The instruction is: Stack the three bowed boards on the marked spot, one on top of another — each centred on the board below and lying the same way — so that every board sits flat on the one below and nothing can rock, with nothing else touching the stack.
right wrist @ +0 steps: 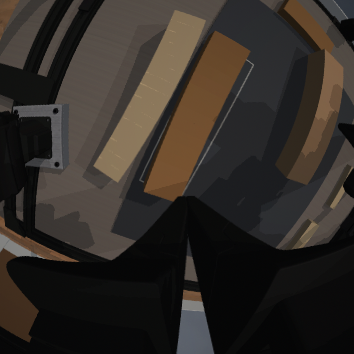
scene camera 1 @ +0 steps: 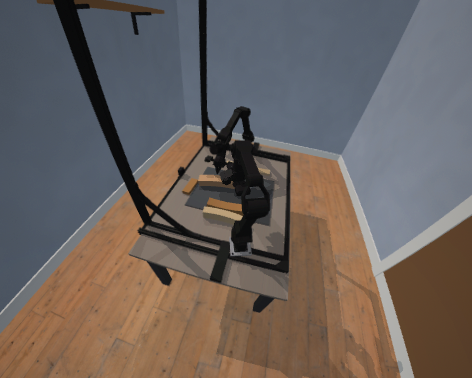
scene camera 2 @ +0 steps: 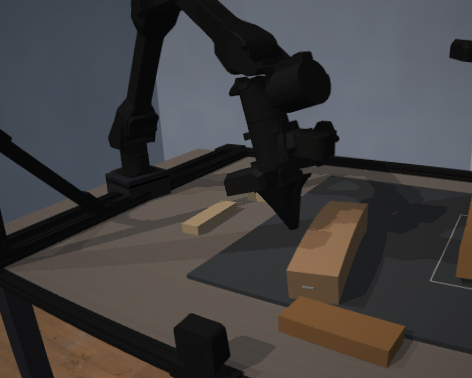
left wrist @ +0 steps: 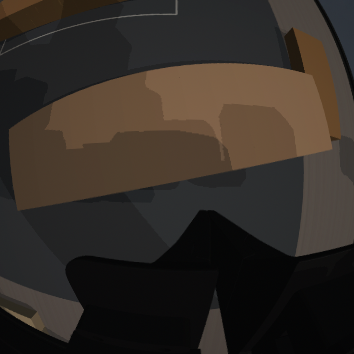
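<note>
An orange-brown board lies over the white outlined spot. A pale board lies beside it, apart. A tan bowed board lies on the dark mat away from the spot; its curved face shows in scene camera 2. My left gripper is shut and empty, its tips just beside the tan board and above the mat. My right gripper is shut and empty, near one end of the orange-brown board in its wrist view.
A shorter orange-brown block lies near one end of the tan board. Two small pale blocks, one nearer and one partly behind the left gripper, lie off the mat. Black rails edge the table.
</note>
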